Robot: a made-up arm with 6 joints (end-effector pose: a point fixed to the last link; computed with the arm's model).
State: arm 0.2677 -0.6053 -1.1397 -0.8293 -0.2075 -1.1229
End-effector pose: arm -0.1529 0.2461 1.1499 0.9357 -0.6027 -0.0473
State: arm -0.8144 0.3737 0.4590 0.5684 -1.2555 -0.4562
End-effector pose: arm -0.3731 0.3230 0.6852 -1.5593 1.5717 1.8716
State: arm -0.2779 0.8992 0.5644 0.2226 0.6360 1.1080
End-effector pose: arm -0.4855 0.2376 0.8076 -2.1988 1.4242 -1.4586
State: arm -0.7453 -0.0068 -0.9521 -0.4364 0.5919 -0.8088
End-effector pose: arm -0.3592 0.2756 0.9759 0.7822 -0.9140 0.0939
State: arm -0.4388 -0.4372 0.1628 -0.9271 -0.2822 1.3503
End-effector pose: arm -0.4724 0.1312 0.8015 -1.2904 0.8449 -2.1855
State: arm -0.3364 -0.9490 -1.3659 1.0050 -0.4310 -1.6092
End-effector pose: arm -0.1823 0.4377 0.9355 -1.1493 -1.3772 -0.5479
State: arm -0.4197 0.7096 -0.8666 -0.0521 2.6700 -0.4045
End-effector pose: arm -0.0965 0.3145 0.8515 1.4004 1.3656 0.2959
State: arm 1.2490 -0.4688 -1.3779 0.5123 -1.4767 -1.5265
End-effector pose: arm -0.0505 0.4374 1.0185 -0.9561 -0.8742 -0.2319
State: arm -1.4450 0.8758 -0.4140 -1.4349 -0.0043 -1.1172
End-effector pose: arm -0.3298 0.4670 0.3161 -0.9084 2.3163 0.1323
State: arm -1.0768 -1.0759 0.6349 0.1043 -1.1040 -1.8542
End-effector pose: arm -0.3055 0.1594 0.7075 1.3172 -0.6300 -1.5770
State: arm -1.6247 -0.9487 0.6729 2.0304 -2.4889 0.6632
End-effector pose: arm -0.0616 0.4894 0.5908 0.6394 -2.0944 0.7223
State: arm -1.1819 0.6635 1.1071 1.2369 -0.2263 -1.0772
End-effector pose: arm -0.1403 0.2561 0.4956 2.6620 -0.3886 -0.8526
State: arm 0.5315 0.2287 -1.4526 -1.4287 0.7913 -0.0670
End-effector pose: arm -0.0143 0.4580 1.2014 1.2997 0.7981 0.5131
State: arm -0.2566 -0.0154 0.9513 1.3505 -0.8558 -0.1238
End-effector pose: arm -0.2211 0.2438 0.7761 1.9197 -0.4541 -1.5951
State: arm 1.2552 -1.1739 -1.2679 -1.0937 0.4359 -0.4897
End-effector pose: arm 0.2646 0.3518 1.0045 1.9542 1.2096 0.6591
